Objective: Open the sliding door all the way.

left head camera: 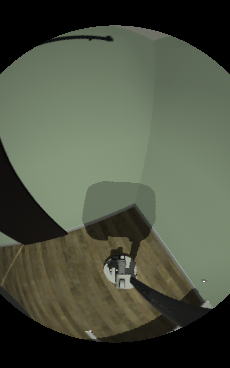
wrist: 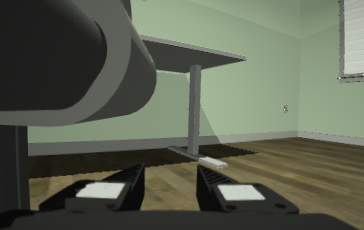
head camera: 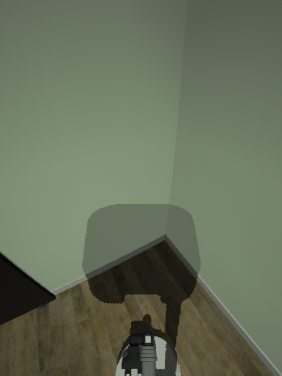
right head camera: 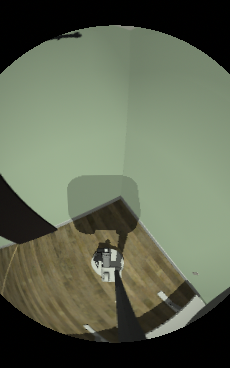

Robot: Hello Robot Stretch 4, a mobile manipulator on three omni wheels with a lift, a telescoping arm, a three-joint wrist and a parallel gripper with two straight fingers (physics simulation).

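Places are measured from the robot's base along level axes (x up, y back, z right), in centimetres.
Pixels of known places: gripper, fingertip midpoint: (left head camera: 113, 274) (wrist: 170, 179) (right head camera: 99, 268).
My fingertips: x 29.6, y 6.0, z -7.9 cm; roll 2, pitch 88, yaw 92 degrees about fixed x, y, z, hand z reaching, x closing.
Note:
Behind a point stands the place of what it marks.
No sliding door can be made out in any of the views. My gripper (wrist: 170, 179) {y 6.0, x 29.6, z -7.9 cm} is open in the wrist view, its two dark fingers apart with floor showing between them. A desk stands beyond it. The head views look down on my round base (head camera: 167, 357) {y -8.3, x 18.7, z 12.1 cm} (left head camera: 107, 270) {y 1.8, x 18.7, z -14.9 cm} (right head camera: 95, 262), with the folded wrist parts above it, near a corner of green walls.
A large dark panel (head camera: 20, 292) {y -38.7, x 33.9, z -96.5 cm} (left head camera: 22, 200) {y -39.3, x 96.2, z -95.3 cm} (right head camera: 20, 215) {y -35.2, x 68.8, z -102.6 cm} with a pointed corner juts in from the left. The wrist view shows the grey desk (wrist: 215, 54) {y 117.1, x 66.7, z -29.0 cm} against a wall, a wall outlet (wrist: 285, 108) {y 275.4, x 37.8, z -153.7 cm} and a window (wrist: 354, 40) {y 228.8, x 122.8, z -217.7 cm} at the right.

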